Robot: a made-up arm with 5 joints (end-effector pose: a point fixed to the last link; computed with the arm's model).
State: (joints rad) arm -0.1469 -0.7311 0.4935 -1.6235 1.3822
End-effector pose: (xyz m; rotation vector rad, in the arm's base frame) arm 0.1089 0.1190 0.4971 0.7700 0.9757 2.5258
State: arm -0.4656 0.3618 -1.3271 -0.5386 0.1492
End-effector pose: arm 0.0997 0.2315 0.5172 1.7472 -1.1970 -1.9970
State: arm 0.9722 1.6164 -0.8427 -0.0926 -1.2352
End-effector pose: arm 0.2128 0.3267 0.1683 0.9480 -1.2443 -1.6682
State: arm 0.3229 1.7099 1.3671 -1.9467 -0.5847
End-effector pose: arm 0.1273 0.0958 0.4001 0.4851 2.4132 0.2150
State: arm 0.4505 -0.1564 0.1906 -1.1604 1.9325
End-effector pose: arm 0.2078 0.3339 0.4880 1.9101 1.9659 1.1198
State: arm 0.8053 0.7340 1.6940 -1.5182 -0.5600
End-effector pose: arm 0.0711 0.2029 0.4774 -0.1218 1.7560 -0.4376
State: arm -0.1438 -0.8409 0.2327 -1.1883 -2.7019
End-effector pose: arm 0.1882 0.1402 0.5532 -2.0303 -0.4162 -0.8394
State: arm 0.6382 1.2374 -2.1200 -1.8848 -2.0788
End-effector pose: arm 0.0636 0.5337 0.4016 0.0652 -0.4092 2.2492
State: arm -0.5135 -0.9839 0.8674 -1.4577 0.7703
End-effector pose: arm 0.0834 0.0428 0.3996 0.5879 0.1947 1.9864
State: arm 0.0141 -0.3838 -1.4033 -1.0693 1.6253
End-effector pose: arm -0.0187 0.3749 0.4508 0.2824 -2.6273 -0.8210
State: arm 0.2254 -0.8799 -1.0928 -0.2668 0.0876
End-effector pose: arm 0.0285 0.3621 0.3498 -2.1447 1.7552 -0.1609
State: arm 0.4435 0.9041 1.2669 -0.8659 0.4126
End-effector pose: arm 0.1886 0.1676 0.4444 1.4676 2.1339 -0.1398
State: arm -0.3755 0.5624 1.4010 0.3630 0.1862
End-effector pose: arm 0.1996 0.0393 0.3772 -1.0561 -2.3504 0.1035
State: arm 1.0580 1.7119 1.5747 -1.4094 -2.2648
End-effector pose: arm 0.1489 0.1984 0.5383 1.1611 -2.2442 0.4757
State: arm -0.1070 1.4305 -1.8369 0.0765 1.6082
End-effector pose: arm 0.1788 0.2859 0.6245 0.4489 -1.7752 -1.0537
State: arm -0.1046 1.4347 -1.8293 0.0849 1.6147
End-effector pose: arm 0.1791 0.2883 0.6237 0.4371 -1.7876 -1.0419
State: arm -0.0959 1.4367 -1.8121 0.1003 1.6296
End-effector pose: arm 0.1782 0.2949 0.6218 0.4114 -1.8206 -1.0110
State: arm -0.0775 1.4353 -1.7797 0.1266 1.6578
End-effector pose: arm 0.1753 0.3081 0.6179 0.3634 -1.8847 -0.9489
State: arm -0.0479 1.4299 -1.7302 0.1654 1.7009
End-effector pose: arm 0.1702 0.3285 0.6104 0.2898 -1.9816 -0.8488
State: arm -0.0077 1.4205 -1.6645 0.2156 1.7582
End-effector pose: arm 0.1632 0.3553 0.5976 0.1911 -2.1044 -0.7084
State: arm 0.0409 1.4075 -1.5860 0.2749 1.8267
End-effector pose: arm 0.1551 0.3859 0.5781 0.0719 -2.2416 -0.5308
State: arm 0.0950 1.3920 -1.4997 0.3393 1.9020
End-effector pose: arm 0.1470 0.4168 0.5516 -0.0604 -2.3788 -0.3238
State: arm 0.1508 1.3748 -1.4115 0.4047 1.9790
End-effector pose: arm 0.1399 0.4446 0.5195 -0.1961 -2.5041 -0.1000
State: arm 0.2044 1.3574 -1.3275 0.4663 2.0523
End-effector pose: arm 0.1345 0.4664 0.4849 -0.3253 -2.6081 0.1241
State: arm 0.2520 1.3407 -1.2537 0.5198 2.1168
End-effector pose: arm 0.1310 0.4813 0.4519 -0.4384 -2.6871 0.3300
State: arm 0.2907 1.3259 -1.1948 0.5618 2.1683
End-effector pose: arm 0.1292 0.4902 0.4242 -0.5281 -2.7415 0.5006
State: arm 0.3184 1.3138 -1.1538 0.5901 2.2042
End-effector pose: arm 0.1283 0.4947 0.4043 -0.5907 -2.7752 0.6232
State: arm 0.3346 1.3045 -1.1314 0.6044 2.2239
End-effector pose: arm 0.1278 0.4967 0.3930 -0.6257 -2.7932 0.6923
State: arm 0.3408 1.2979 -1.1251 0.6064 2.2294
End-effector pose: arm 0.1274 0.4974 0.3894 -0.6373 -2.8001 0.7136
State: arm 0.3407 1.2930 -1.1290 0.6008 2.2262
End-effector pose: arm 0.1269 0.4975 0.3907 -0.6341 -2.8006 0.7044
